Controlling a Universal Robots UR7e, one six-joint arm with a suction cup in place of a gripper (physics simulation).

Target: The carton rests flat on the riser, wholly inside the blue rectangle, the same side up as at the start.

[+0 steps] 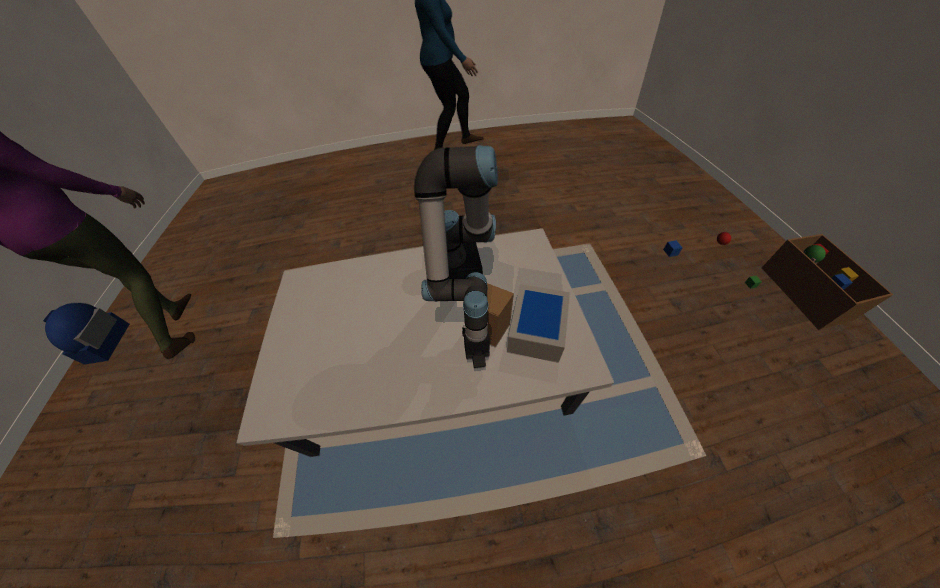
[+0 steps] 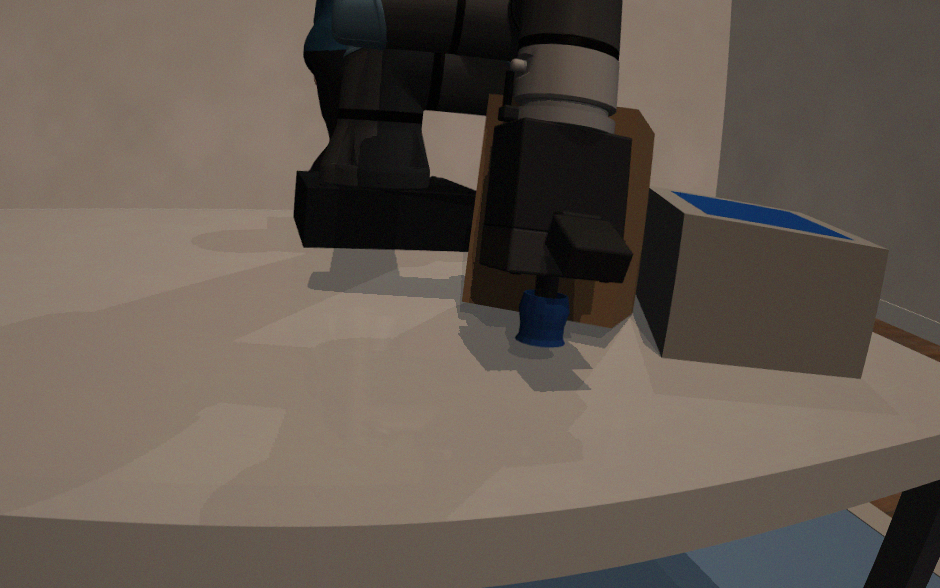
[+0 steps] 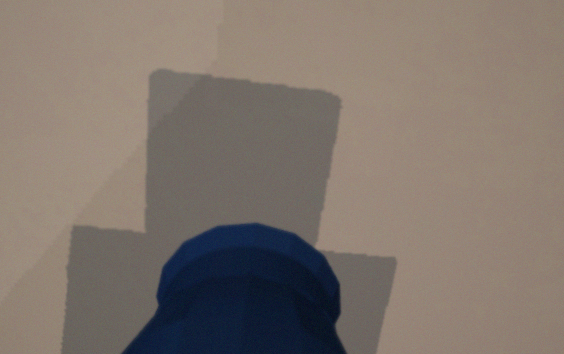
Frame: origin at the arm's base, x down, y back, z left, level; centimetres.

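Seen in the pictures: hand, tool point: [image 2: 540,340] [image 3: 251,300]; arm's base, link origin: [image 1: 450,257] [image 2: 373,181].
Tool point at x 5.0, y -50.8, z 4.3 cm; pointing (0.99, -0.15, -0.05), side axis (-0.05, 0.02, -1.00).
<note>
Offsets run from my tool point to a thing's top centre. Level surfaces: height alone.
The brown carton @(dx -17.5, dy +13.9, dz +7.4 cm) [image 1: 500,299] [image 2: 640,173] is behind my gripper and left of the grey riser @(dx -9.8, dy +9.2, dz +26.2 cm) [image 1: 537,346] [image 2: 769,298]. It looks tilted, and its upper edge is higher than the riser's top. The arm hides much of it, and I cannot tell whether it touches the riser. The filled blue rectangle @(dx -9.8, dy +9.2, dz +26.2 cm) [image 1: 540,314] [image 2: 762,213] on the riser's top has nothing on it. My gripper [image 1: 477,353] [image 2: 540,342] [image 3: 249,237] has its blue suction cup low, just above the table and in front of the carton. The cup's mouth faces bare table and holds nothing.
The white table @(dx +2.3 cm) [image 1: 332,346] [image 2: 311,450] [image 3: 450,175] bears the arm's base at the back. The riser stands near the table's right edge. Two people stand beyond the table, and a box of toys [image 1: 807,294] is on the floor at the right.
</note>
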